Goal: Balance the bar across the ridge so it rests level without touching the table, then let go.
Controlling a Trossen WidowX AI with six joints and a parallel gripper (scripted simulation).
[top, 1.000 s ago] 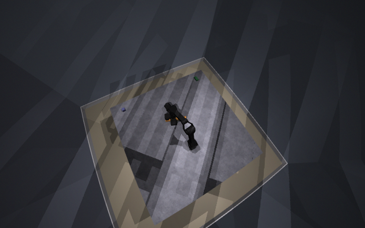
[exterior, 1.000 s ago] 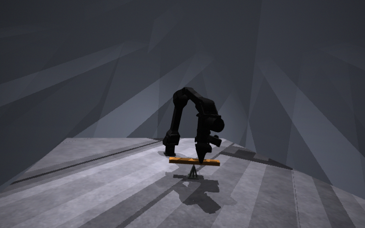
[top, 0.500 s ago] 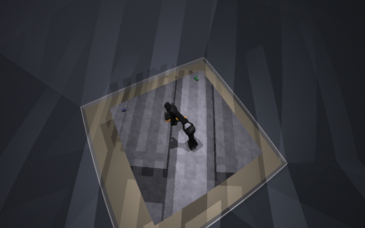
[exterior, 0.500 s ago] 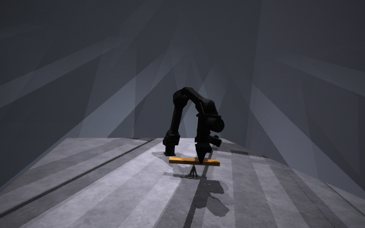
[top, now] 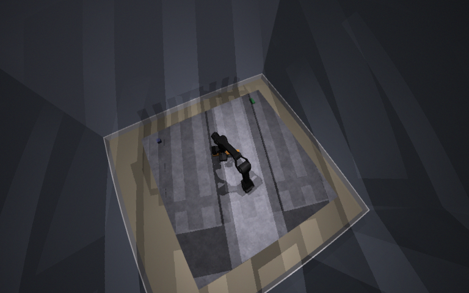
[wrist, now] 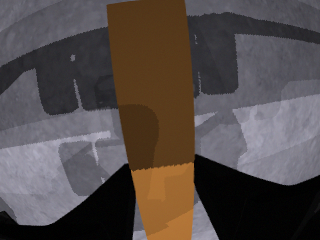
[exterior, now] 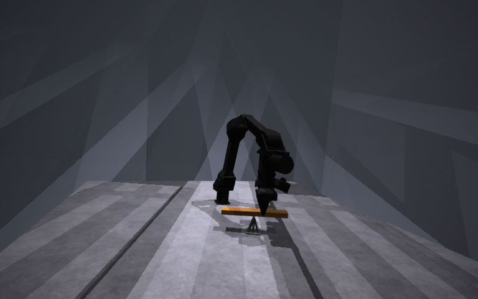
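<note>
Now: gripper tip 10 mm past the orange bar and 30 mm to the left of it. Also, from my gripper tip: small green block: 400 mm ahead, 550 mm to the right, 60 mm below; small blue block: 400 mm ahead, 450 mm to the left, 50 mm below.
</note>
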